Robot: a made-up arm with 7 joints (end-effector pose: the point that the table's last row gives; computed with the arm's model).
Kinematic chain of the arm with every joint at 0, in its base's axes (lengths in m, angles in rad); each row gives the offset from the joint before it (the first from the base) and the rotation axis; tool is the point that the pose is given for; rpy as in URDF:
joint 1: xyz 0 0 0.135 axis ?
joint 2: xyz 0 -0.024 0.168 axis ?
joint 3: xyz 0 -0.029 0.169 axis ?
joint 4: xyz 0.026 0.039 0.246 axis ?
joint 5: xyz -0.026 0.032 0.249 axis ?
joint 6: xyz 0 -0.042 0.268 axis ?
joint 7: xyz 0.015 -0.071 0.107 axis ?
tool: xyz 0 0 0 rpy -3.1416 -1.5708 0
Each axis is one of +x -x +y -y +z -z.
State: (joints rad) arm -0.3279 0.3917 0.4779 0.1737 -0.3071 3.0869 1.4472
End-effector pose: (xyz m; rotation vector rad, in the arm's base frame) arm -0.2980 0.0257 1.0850 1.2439 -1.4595 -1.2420
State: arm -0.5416 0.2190 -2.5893 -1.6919 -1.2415 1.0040 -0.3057
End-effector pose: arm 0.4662 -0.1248 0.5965 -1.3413 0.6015 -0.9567
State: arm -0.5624 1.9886 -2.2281 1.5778 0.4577 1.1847 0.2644
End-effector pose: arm -0.4765 -0.2698 -0.2737 1.2792 1.5815 -1.2468
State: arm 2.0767 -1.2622 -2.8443 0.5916 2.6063 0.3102 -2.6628
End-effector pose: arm -0.0820 0.8205 0.9102 -1.3720 1.7792 1.3157
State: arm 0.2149 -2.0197 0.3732 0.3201 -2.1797 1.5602 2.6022
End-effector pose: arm 0.7624 0.3769 -0.1479 -2.4298 0.6436 -0.9042
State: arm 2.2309 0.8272 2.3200 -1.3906 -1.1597 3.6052 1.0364
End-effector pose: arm 0.3255 0.1415 0.7620 0.2427 2.7349 0.0013
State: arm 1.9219 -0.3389 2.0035 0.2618 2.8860 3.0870 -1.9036
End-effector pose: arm -0.0325 0.0489 1.1376 -0.8798 -1.7564 1.4891
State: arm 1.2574 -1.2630 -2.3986 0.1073 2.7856 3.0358 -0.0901
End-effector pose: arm 0.4817 0.6770 0.5192 -0.0191 0.5727 -1.9051
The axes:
joint 1: +z
joint 2: -y
joint 3: +z
joint 4: +y
joint 5: +z
joint 6: -y
joint 7: +x

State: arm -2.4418 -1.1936 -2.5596 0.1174 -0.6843 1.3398 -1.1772
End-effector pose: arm -0.7595 -0.5784 0.5782 -0.6517 -0.9217 2.3278
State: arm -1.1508 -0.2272 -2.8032 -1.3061 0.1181 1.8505 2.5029
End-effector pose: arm 0.3623 -0.4183 0.6234 1.9934 -0.3309 1.3248
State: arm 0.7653 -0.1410 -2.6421 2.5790 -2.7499 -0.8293 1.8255
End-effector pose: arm 0.0354 -0.5189 0.3572 -0.0105 -0.1948 -0.3526
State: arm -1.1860 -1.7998 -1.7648 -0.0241 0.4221 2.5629 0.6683
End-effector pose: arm 0.3034 -0.7830 0.1632 1.8052 0.3398 1.8053
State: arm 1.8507 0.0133 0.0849 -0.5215 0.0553 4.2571 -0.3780
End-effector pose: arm 0.1388 -0.1148 1.1466 -1.1787 -2.8705 -0.1176
